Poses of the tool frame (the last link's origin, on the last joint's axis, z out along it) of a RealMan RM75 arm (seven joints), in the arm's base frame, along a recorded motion.
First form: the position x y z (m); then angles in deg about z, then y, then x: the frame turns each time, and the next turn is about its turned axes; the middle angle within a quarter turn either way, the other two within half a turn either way.
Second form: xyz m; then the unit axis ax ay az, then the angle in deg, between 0 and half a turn. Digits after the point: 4 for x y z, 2 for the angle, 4 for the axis.
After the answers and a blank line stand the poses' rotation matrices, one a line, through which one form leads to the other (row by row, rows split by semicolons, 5 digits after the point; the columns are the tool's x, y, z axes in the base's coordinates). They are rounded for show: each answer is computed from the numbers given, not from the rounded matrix.
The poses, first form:
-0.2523, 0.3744, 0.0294, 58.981, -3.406, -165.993
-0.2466, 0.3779, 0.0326, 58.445, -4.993, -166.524
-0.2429, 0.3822, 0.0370, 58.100, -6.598, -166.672
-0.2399, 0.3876, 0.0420, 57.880, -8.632, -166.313
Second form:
-0.2523, 0.3744, 0.0294, -0.8681, -0.4952, 0.0346, 166.15
-0.2466, 0.3779, 0.0326, -0.8700, -0.4926, 0.0196, 165.82
-0.2429, 0.3822, 0.0370, -0.8709, -0.4914, 0.0063, 165.17
-0.2399, 0.3876, 0.0420, -0.8707, -0.4918, -0.0080, 163.89

0.51441 0.83892 -0.17772; 0.85548 -0.48768 0.17413; 0.05941 -0.24161 -0.96855
0.52133 0.83929 -0.15429; 0.84890 -0.49163 0.19408; 0.08703 -0.23215 -0.96878
0.52494 0.84010 -0.13663; 0.84335 -0.49172 0.21674; 0.11490 -0.22900 -0.96662
0.52567 0.84177 -0.12287; 0.83734 -0.48652 0.24931; 0.15009 -0.23394 -0.96060

